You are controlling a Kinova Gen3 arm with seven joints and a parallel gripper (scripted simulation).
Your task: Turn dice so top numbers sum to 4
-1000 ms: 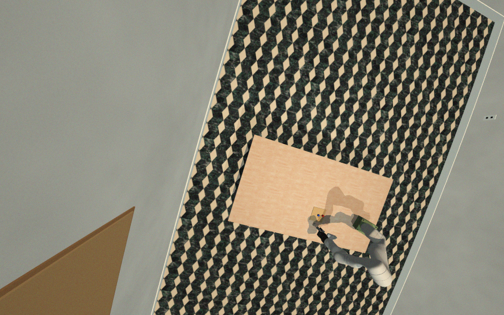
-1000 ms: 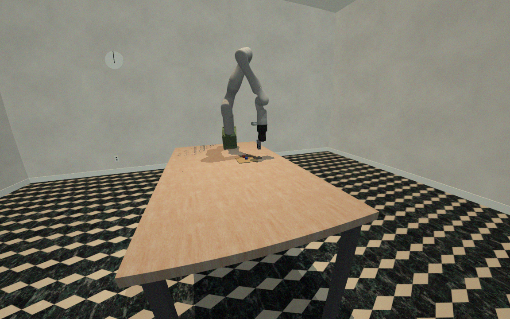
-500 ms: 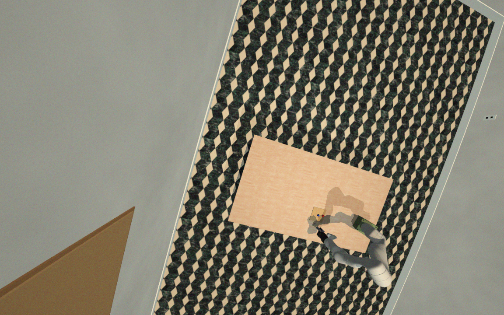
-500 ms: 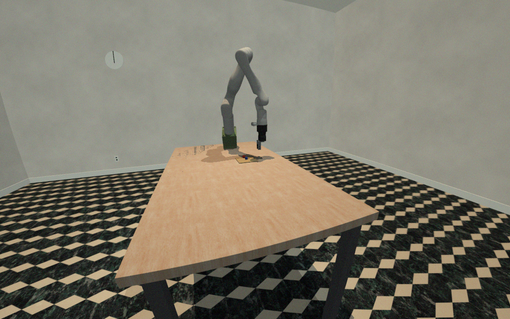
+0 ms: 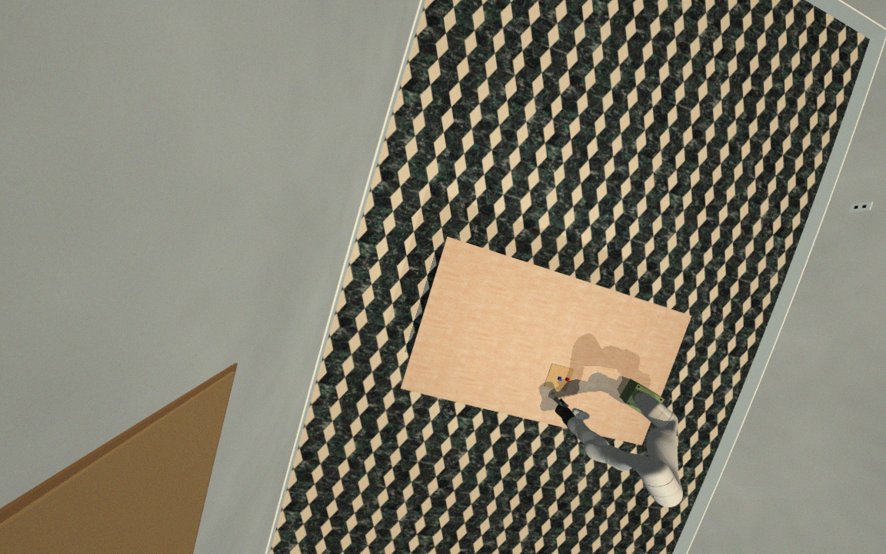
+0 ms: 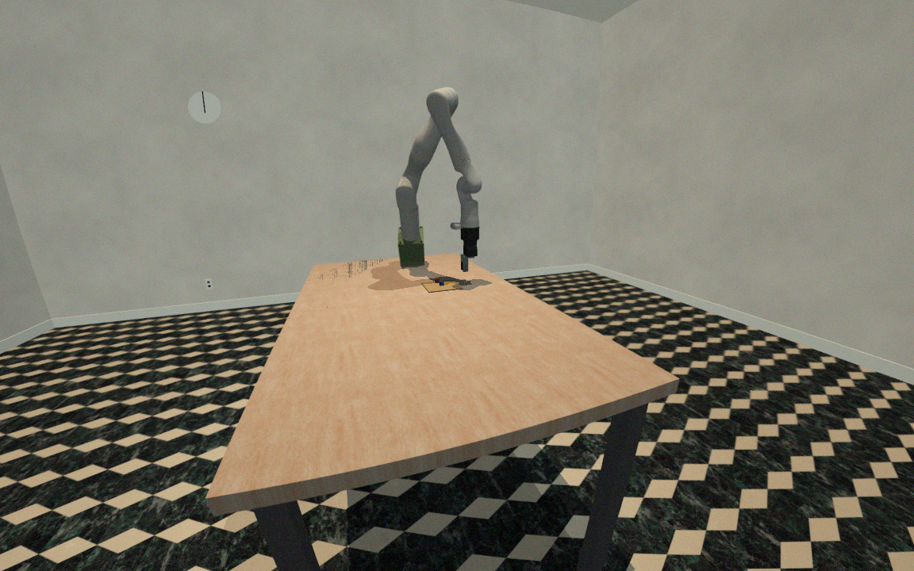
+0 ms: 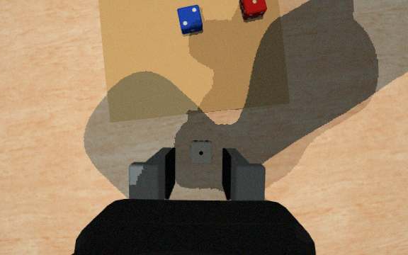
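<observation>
Now: the white die 70 mm below my hand. Round my hand: tan mat 100 mm to the right, 70 mm below, 10 mm behind; blue die 100 mm to the right, 60 mm below, 10 mm behind; red die 100 mm to the right, 60 mm below, 60 mm behind.
</observation>
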